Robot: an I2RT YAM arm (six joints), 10 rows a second.
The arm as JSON. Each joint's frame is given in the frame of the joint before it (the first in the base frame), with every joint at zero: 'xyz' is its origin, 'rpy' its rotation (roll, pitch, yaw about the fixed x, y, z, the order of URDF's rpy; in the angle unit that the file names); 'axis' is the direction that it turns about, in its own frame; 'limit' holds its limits. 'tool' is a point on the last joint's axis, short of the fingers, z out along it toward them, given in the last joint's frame.
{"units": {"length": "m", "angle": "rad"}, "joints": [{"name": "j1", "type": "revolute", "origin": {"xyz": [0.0, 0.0, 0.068], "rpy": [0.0, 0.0, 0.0]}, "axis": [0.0, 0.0, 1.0], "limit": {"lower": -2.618, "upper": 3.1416}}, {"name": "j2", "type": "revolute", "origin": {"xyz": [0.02, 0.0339, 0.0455], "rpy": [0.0, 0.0, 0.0]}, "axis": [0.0, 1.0, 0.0], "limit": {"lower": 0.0, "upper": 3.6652}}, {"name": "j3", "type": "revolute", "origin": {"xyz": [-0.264, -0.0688, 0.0], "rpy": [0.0, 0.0, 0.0]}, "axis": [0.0, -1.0, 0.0], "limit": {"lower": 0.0, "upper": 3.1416}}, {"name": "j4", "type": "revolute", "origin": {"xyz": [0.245, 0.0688, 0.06], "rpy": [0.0, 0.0, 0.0]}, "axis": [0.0, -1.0, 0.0], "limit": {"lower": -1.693, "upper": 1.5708}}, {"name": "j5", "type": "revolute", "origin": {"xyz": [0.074, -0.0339, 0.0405], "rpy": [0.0, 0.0, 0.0]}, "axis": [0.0, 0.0, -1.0], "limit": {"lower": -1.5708, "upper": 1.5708}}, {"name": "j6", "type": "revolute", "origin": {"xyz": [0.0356, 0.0, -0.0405], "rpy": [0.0, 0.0, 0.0]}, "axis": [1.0, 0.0, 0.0], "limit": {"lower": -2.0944, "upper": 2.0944}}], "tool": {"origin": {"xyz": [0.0, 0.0, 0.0], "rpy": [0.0, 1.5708, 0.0]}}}
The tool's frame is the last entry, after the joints.
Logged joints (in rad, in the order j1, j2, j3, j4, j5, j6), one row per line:
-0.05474 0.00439 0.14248 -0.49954 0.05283 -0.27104
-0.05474 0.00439 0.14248 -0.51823 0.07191 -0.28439
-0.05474 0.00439 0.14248 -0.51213 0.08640 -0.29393
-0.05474 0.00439 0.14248 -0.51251 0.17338 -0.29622
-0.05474 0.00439 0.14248 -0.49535 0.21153 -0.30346
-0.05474 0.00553 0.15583 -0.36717 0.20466 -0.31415
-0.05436 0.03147 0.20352 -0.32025 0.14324 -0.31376
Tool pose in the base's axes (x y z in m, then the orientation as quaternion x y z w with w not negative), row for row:
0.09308 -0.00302 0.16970 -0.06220 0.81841 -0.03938 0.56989
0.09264 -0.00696 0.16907 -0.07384 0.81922 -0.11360 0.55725
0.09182 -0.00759 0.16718 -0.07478 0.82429 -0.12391 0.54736
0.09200 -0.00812 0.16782 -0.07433 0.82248 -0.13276 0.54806
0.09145 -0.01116 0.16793 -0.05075 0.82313 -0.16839 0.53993
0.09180 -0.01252 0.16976 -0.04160 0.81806 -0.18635 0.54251
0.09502 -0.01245 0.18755 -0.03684 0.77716 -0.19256 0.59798
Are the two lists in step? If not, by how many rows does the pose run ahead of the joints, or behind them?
The pose runs 1 row behind the joints: the pose in row i belongs to the joints in row i - 1.
